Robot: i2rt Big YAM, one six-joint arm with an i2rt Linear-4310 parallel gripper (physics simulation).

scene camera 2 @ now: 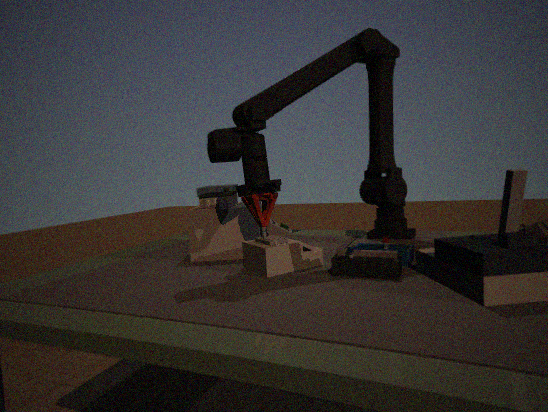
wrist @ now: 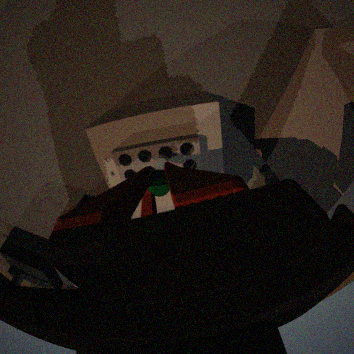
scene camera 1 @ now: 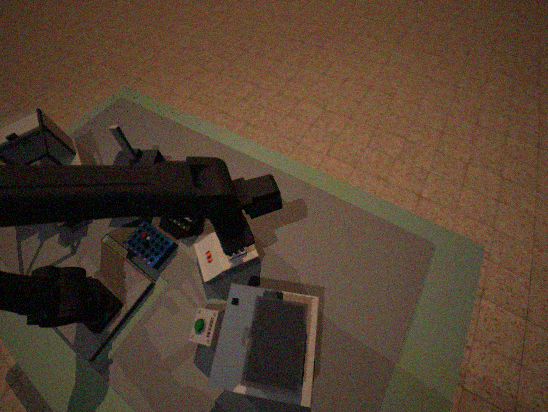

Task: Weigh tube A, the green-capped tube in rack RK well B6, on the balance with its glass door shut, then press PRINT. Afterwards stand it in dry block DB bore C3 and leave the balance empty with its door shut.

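Places are measured from the arm's base along level axes (x left, y down, z back), in millimetres.
Pixels of known places: gripper, fingertip midpoint: (scene camera 2: 263,226) (wrist: 158,173) (scene camera 1: 237,238); arm's base, origin of the base link: (scene camera 2: 391,236) (scene camera 1: 97,305).
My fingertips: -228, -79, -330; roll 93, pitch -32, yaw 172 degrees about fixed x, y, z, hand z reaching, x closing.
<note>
For each thing: its middle in the pictures, then the offset to it from my fingertips, as dx, dy, dz. "pt": a spot on its surface instead.
- pale dry block, body centre: (wrist: 166,174) (scene camera 2: 282,251) (scene camera 1: 226,251) +27, +63, +33
- green-capped tube, body centre: (wrist: 160,167) (scene camera 2: 263,229) -1, +7, +1
- blue rack, body centre: (scene camera 2: 382,253) (scene camera 1: 150,244) +235, +83, +134
- black rack, body centre: (scene camera 2: 366,262) (scene camera 1: 179,214) +223, +74, +19
- small box with a green knob, surface spot: (scene camera 1: 199,325) pt -43, +26, +201
- large box with a dark window, body centre: (scene camera 1: 247,334) (scene camera 2: 243,218) -143, +3, +155
- upright panel, surface spot: (scene camera 1: 55,132) pt +697, -60, +50
My gripper (scene camera 2: 264,225) (wrist: 158,173) points down over the pale dry block (scene camera 1: 206,265) (scene camera 2: 280,256) (wrist: 209,116) and is shut on the green-capped tube (scene camera 2: 264,232) (wrist: 159,189). In the wrist view the green cap shows between the red and black fingers. In scene camera 2 the tube's lower part reaches down to the block's top; whether it is inside a bore, and which one, cannot be told. The far row of round bores shows beyond the fingers, while nearer bores are partly hidden. The arm covers part of the block in scene camera 1. The balance cannot be identified surely.
A blue rack (scene camera 1: 150,245) with a red cap and a black rack (scene camera 2: 367,265) stand near the block. A small box with a green knob (scene camera 1: 199,325) and a large box with a dark window (scene camera 1: 275,345) stand nearby. An upright panel (scene camera 1: 55,132) stands at the far left.
</note>
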